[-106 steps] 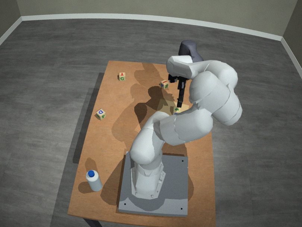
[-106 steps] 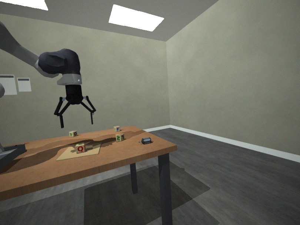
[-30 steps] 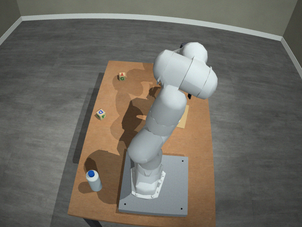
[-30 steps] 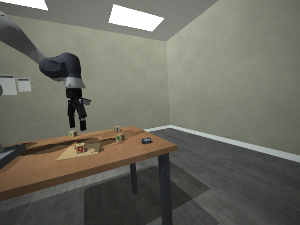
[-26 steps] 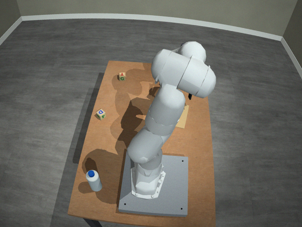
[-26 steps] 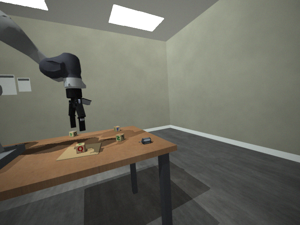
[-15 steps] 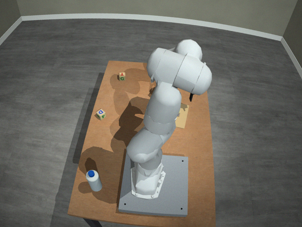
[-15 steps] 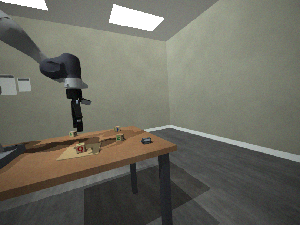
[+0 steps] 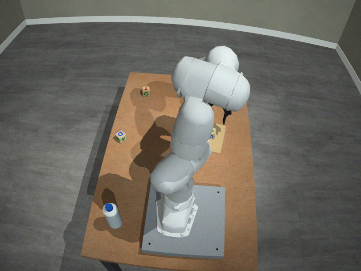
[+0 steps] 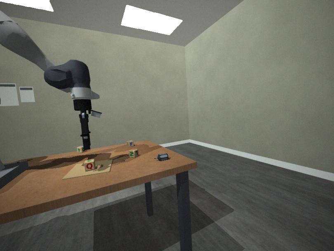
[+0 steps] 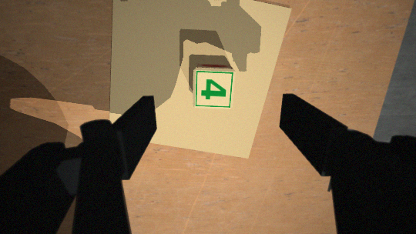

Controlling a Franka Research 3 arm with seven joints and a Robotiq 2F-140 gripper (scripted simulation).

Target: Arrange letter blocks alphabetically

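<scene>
Now: hand 12 cm above the block. From my hand the other things lie so: tan mat: 14 cm below, 3 cm to the left; then small dark object: 37 cm ahead, 12 cm below, 7 cm to the right.
</scene>
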